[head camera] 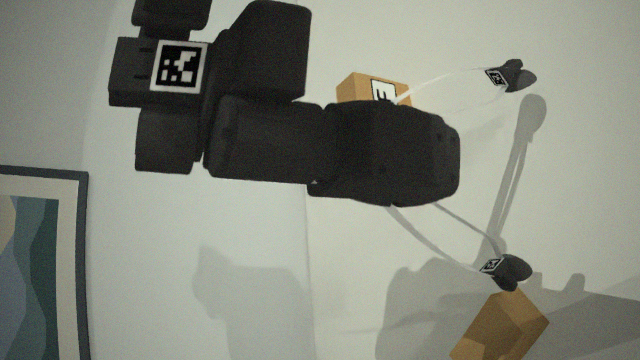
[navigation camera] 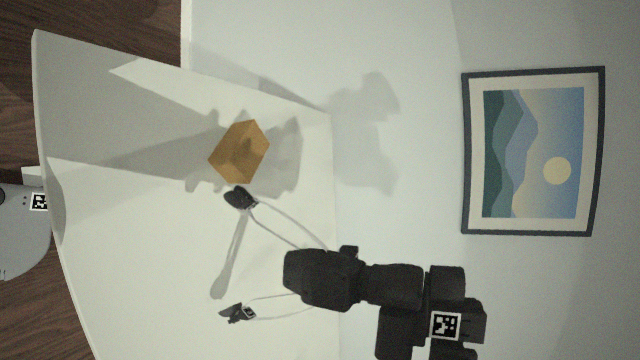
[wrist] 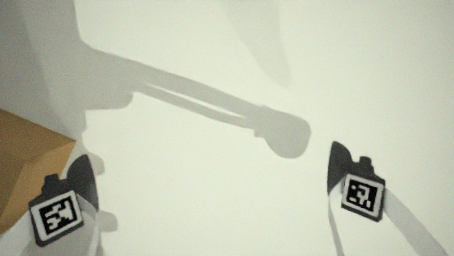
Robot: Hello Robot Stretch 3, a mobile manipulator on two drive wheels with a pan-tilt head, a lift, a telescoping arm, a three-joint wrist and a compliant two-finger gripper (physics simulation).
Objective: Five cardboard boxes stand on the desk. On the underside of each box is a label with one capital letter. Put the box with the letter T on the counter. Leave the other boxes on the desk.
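Frame: origin at the robot's base, x ahead, y left, z up, level; millimetres.
Where they show: gripper, fingertip midpoint: (head camera: 531, 174) (navigation camera: 224, 253).
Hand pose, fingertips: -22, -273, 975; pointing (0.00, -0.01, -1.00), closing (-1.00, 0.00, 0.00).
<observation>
After its pixels a point has its place, as x, y, z.
The gripper (head camera: 515, 174) {-22, -273, 975} (navigation camera: 237, 255) {-22, -273, 975} (wrist: 212, 175) {-22, -273, 975} is open and empty above the white desk (head camera: 585, 200) {1, -217, 950} (navigation camera: 140, 260) {-23, -151, 950} (wrist: 215, 220). A brown box (head camera: 500, 325) {121, -273, 1000} (navigation camera: 240, 152) {138, -265, 1000} (wrist: 30, 175) sits on the desk, close beside one fingertip and outside the finger gap. No letter shows on it. Another brown box (head camera: 352, 87) {-132, -521, 1040} lies with its white label facing up, partly hidden behind the gripper body in the head view. Part of its black letter is covered; the visible strokes look like F or E. No letter T and no counter can be made out.
A framed landscape picture (head camera: 67, 250) {149, -835, 1456} (navigation camera: 557, 170) {207, -817, 1724} hangs on the wall behind the desk. Dark wooden floor (navigation camera: 100, 22) {830, -173, 0} shows past the desk edge. Part of the robot's base (navigation camera: 25, 235) {-115, -99, 160} shows at the left of the navigation view. Arm shadows fall across the desk and wall.
</observation>
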